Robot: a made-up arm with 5 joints.
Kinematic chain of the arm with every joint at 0, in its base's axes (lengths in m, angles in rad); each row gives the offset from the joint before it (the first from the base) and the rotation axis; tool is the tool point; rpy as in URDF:
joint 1: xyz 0 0 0.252 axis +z
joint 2: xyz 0 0 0 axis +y
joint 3: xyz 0.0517 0 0.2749 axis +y
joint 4: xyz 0.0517 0 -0.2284 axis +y
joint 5: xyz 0.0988 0 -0.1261 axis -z
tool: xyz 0 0 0 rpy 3.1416 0 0
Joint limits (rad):
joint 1: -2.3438..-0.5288
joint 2: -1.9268..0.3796
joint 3: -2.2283..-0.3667
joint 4: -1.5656..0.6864
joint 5: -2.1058..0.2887
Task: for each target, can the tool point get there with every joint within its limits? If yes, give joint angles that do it. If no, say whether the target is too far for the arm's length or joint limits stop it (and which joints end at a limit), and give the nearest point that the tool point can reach.
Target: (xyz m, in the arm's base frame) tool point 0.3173 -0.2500 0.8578
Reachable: no: too far | nearest point 0.2867 -0.2259 0.7994 | short by 0.070 m
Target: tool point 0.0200 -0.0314 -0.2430
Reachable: no: joint limits stop it (at a limit: joint 2, joint 3, joint 4) | nearest point 0.1037 -0.1628 0.0990 | short by 0.376 m
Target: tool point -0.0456 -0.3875 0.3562
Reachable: yes | joints -1.6880 -0.0573 -0.8381 0.4465 -0.9407
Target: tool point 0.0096 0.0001 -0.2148
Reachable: no: joint limits stop it (at a limit: joint 1, joint 2, joint 3, joint 4) | nearest point 0.1667 -0.0974 0.0990 | short by 0.364 m
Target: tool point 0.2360 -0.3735 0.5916
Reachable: yes | joints -1.0074 0.0153 -1.4309 0.1939 -1.4507
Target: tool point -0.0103 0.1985 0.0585
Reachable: no: joint limits stop it (at a limit: joint 2, joint 3, joint 4) | nearest point -0.0249 0.4799 0.1222 | short by 0.289 m
